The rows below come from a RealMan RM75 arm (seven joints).
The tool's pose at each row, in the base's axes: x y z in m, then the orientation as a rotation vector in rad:
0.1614 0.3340 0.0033 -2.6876 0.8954 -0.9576
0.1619 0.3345 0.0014 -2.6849 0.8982 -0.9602
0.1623 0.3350 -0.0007 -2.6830 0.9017 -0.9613
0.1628 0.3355 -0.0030 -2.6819 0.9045 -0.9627
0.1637 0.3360 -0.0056 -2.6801 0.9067 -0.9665
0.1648 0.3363 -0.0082 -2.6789 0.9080 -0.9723
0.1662 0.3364 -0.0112 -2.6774 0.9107 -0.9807
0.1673 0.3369 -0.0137 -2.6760 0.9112 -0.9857
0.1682 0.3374 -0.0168 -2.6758 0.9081 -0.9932
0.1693 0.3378 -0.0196 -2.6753 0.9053 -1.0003
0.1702 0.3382 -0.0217 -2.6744 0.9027 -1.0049
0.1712 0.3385 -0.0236 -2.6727 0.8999 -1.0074
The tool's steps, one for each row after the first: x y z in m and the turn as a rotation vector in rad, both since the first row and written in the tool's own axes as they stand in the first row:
-0.0010 0.0000 0.0018 0.0007 0.0021 0.0023
-0.0021 0.0001 0.0036 0.0005 0.0032 0.0048
-0.0033 0.0002 0.0057 0.0000 0.0045 0.0065
-0.0044 0.0002 0.0083 0.0001 0.0074 0.0079
-0.0053 0.0002 0.0110 0.0001 0.0115 0.0083
-0.0061 0.0004 0.0142 -0.0007 0.0176 0.0091
-0.0070 0.0003 0.0168 -0.0002 0.0210 0.0093
-0.0084 0.0005 0.0198 0.0008 0.0258 0.0067
-0.0094 0.0005 0.0226 0.0019 0.0303 0.0044
-0.0102 0.0005 0.0248 0.0035 0.0331 0.0028
-0.0108 0.0004 0.0269 0.0060 0.0344 0.0018

